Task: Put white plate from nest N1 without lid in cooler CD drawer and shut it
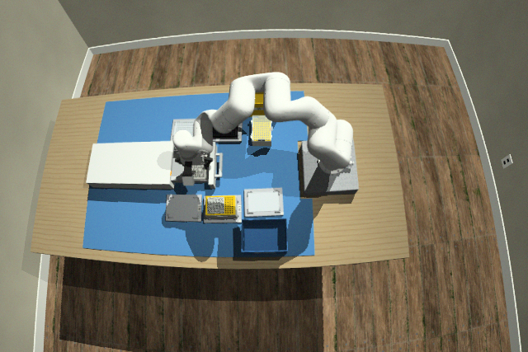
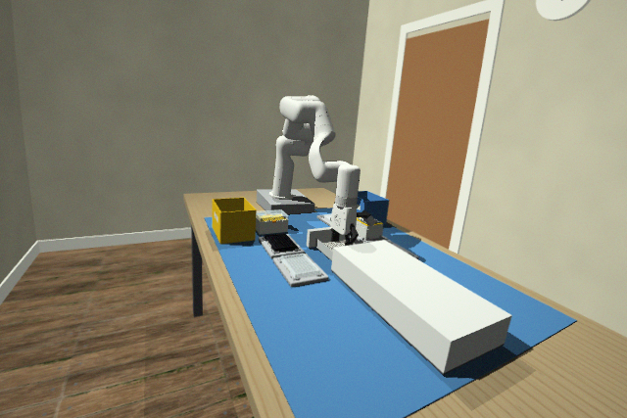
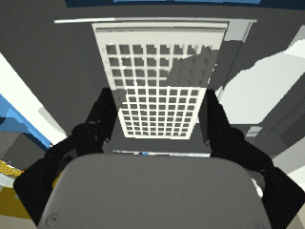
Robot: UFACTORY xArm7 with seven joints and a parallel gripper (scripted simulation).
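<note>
Now: the white plate 10 mm below my hand. Round my hand: black plate: 200 mm to the right, 90 mm behind, 20 mm below; then grey nest: 190 mm to the left, 30 mm below, 30 mm ahead; then drawer: 30 mm ahead, 10 mm below.
</note>
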